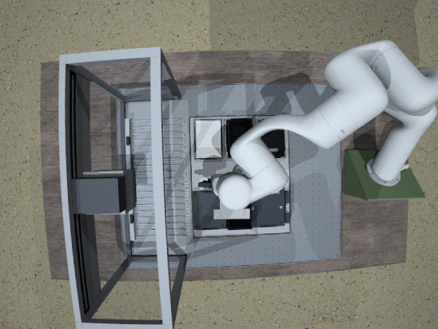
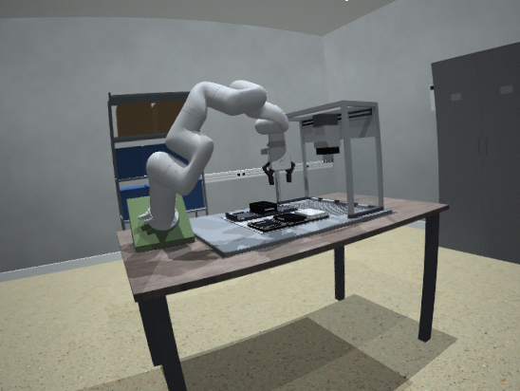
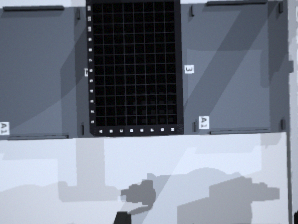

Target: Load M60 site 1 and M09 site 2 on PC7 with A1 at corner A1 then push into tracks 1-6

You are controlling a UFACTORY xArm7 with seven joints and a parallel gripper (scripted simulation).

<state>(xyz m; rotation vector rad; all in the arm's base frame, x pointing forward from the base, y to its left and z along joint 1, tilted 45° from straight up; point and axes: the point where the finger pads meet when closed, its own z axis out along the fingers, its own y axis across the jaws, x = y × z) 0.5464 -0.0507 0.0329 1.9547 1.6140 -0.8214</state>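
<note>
Right now the pale 384-well plate M60 is 14 cm to the right of my hand, 14 cm below it and 4 cm ahead of it. Round my hand: dark plate carrier PC7: 14 cm below, 11 cm to the left, 3 cm behind; then black deep-well block M09: 13 cm below, 11 cm to the left, 3 cm behind; then nest S3: 15 cm below, 14 cm to the right, 4 cm ahead.
</note>
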